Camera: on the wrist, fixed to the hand. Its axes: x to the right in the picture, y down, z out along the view.
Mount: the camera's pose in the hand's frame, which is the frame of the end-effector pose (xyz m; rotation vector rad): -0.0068 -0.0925 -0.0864 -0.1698 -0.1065 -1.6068
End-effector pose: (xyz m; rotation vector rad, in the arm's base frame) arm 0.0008 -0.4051 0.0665 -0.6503 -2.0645 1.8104
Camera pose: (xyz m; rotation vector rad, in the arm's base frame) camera 0.0396 -0.3446 0.1709 0.9139 -1.7249 0.6697
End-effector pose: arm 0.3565 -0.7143 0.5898 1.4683 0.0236 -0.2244
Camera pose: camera 0.3450 -0.6360 0.4908 0.9553 1.1202 -1.5347
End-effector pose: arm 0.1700 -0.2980 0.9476 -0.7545 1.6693 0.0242
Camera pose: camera 0.1397 -0.4033 1.0113 -1.9654 0.5820 -0.8950
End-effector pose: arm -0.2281 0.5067 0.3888 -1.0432 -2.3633 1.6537
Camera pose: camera -0.2310 0.5549 0.5060 0.8847 -2.1185 0.7839
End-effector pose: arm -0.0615 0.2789 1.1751 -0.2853 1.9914 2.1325
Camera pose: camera -0.0290 0.1986 1.0826 -1.2101 0.7748 1.1042
